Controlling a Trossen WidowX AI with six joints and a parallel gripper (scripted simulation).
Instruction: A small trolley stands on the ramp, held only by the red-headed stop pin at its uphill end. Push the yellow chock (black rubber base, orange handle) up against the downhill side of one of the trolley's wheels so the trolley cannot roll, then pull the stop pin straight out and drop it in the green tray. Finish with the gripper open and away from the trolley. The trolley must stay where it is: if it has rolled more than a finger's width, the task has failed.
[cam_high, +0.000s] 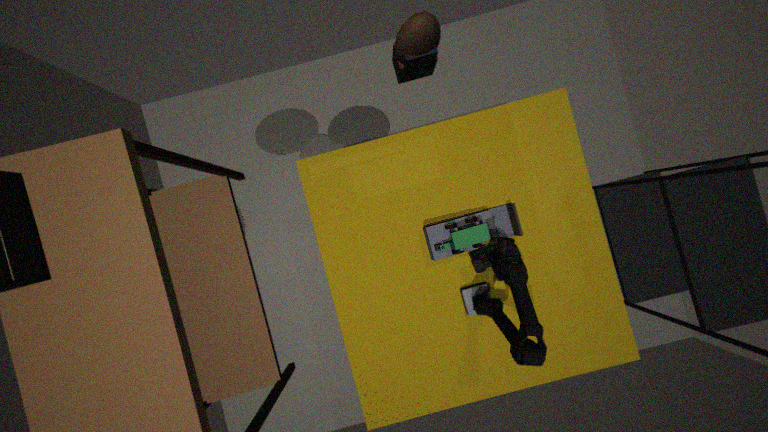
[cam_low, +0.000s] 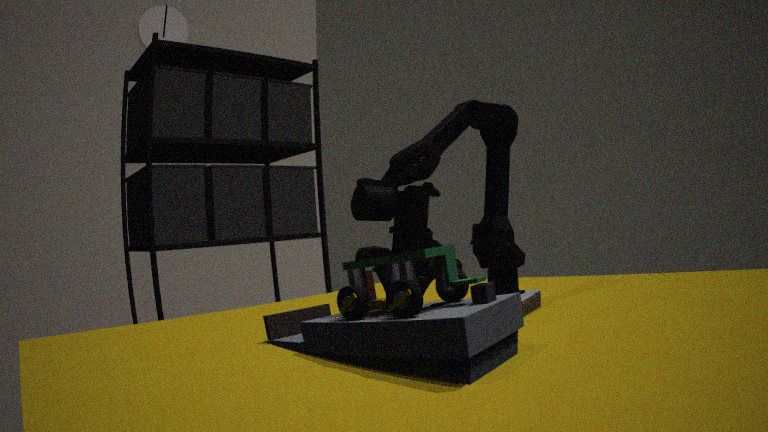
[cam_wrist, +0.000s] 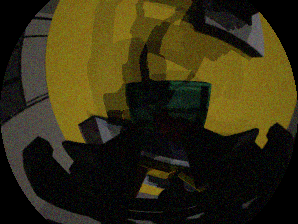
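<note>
My gripper tip is now 70 mm short of the chock, 20 mm to the right of it and 40 mm below it. Also, from my gripper tip: trolley (100 mm ahead, 120 mm to the left, 70 mm above); then low stop lip (140 mm ahead, 130 mm to the right, 20 mm below); then red-headed stop pin (10 mm to the right).
</note>
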